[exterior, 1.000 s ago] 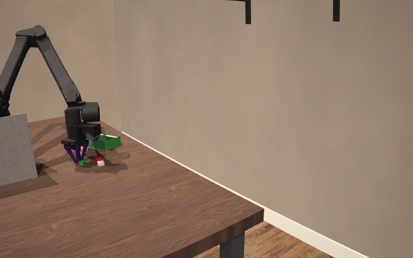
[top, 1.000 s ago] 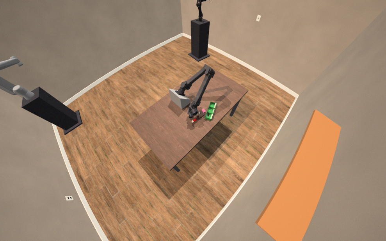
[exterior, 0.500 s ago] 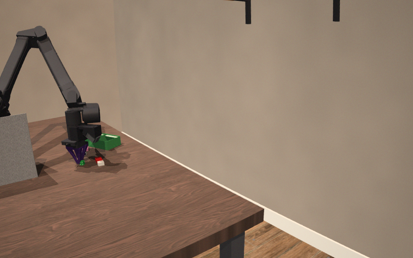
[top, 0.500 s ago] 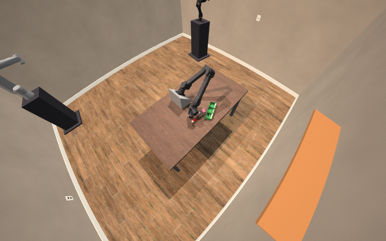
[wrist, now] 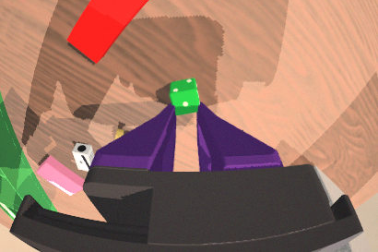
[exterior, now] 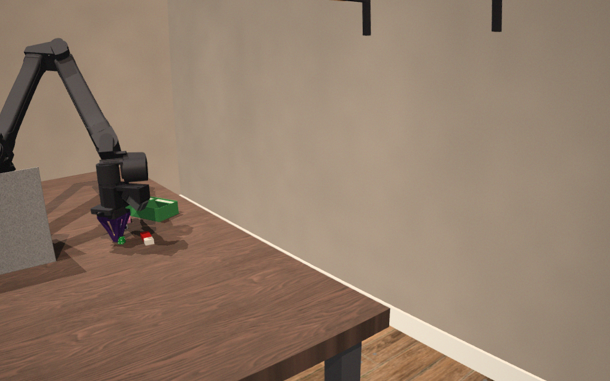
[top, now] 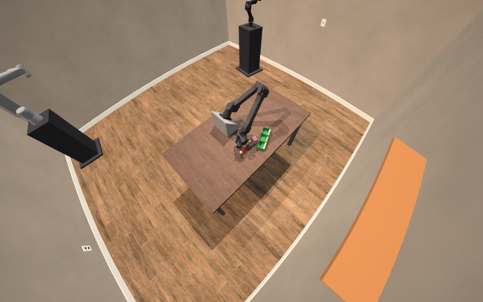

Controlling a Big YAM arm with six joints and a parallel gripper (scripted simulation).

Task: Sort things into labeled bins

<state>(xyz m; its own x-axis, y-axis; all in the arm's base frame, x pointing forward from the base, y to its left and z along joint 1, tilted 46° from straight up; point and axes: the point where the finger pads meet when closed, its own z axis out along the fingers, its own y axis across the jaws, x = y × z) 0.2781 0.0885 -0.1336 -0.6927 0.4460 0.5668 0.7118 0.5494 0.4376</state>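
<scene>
The brass-coloured bolt lies 5 cm to the left of my hand, 1 cm below it and 1 cm ahead of it. The rest, counted from my hand: green die (1 cm to the right, 1 cm below, 1 cm ahead); red-and-white block (7 cm ahead, 3 cm to the right, 1 cm below); white piece (10 cm to the left, 3 cm ahead, 1 cm below).
</scene>
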